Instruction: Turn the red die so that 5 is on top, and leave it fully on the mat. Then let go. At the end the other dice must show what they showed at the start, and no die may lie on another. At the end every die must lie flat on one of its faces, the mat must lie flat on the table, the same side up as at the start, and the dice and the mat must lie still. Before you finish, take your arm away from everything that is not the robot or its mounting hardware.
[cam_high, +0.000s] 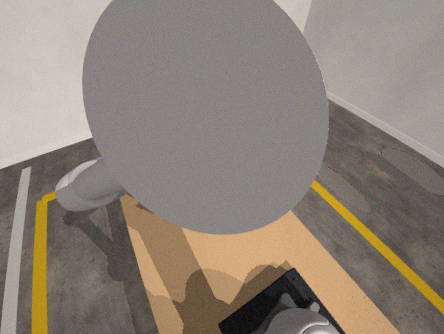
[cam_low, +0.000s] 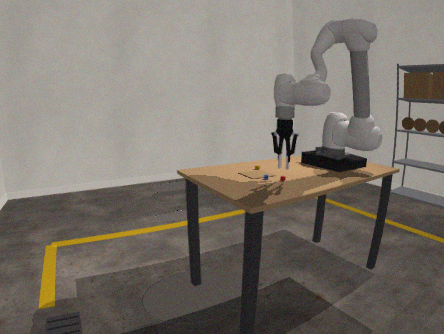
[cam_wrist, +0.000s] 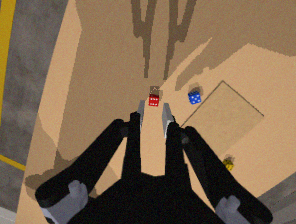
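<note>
The red die is 8 cm below my hand. The rest, counted from my hand: tan mat 17 cm to the right, 9 cm below; then yellow die 25 cm to the right, 10 cm behind, 8 cm below; then blue die 8 cm to the right, 8 cm below, 4 cm ahead.
</note>
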